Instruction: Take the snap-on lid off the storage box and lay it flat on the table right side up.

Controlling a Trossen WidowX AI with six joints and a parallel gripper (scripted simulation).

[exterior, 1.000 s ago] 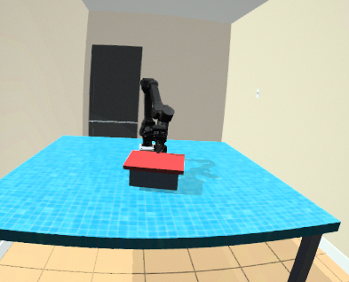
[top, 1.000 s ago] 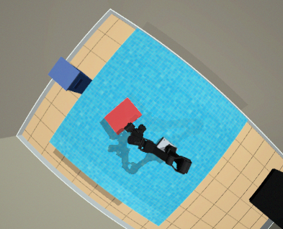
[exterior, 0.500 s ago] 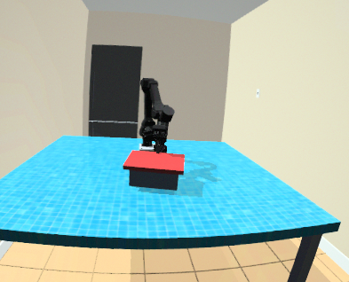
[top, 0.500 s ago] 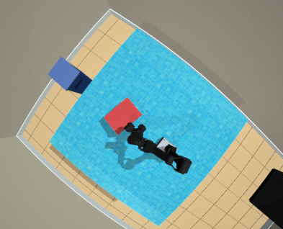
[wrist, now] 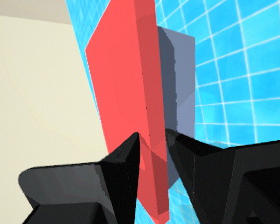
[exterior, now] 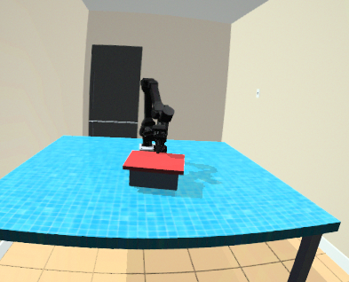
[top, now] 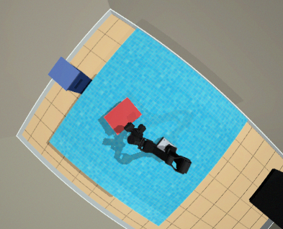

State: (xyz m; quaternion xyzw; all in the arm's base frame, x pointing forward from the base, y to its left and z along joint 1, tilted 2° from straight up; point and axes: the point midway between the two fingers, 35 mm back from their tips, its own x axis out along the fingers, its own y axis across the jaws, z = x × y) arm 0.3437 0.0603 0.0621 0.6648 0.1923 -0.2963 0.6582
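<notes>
Now: gripper tip 8 cm short of the red lid and 1 cm to the left of it. From my gripper tip the other things lie so: storage box 7 cm ahead, 6 cm below, 1 cm to the right.
</notes>
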